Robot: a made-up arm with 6 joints.
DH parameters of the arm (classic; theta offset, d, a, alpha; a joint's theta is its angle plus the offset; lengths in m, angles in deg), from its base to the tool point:
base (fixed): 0 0.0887 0 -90
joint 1: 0 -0.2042 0.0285 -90
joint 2: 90 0.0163 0.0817 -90
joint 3: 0 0.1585 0.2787 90
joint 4: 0 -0.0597 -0.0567 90
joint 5: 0 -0.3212 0.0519 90
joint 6: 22.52 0 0.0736 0
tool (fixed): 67.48 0.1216 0 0
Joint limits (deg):
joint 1: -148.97..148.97
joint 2: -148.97..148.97
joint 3: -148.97..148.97
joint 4: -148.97..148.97
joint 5: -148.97..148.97
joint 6: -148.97..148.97
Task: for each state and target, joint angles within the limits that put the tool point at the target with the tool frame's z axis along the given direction. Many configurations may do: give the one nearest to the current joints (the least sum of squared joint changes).
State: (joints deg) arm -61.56 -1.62 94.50 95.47 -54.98 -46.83
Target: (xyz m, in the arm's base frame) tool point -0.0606 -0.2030 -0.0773 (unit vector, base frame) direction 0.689 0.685 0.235
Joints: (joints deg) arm -55.04 -38.87 70.06 62.57 -89.53 -31.48
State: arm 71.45 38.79 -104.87 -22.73 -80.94 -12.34
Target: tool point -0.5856 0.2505 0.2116 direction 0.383 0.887 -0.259
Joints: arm 70.30 82.38 -80.60 -67.18 -115.85 -47.65
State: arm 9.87 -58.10 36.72 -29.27 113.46 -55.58
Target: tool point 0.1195 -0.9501 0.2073 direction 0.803 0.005 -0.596
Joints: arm 11.31 -24.15 22.60 -78.17 122.31 -63.13
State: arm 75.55 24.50 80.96 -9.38 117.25 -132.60
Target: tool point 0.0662 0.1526 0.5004 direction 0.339 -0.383 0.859
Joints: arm 77.32 54.71 91.36 14.44 148.97 -137.03
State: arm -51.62 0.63 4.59 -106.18 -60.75 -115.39
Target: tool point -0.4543 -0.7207 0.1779 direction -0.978 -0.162 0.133
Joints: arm -6.49 48.69 6.37 -148.97 -81.40 -147.59
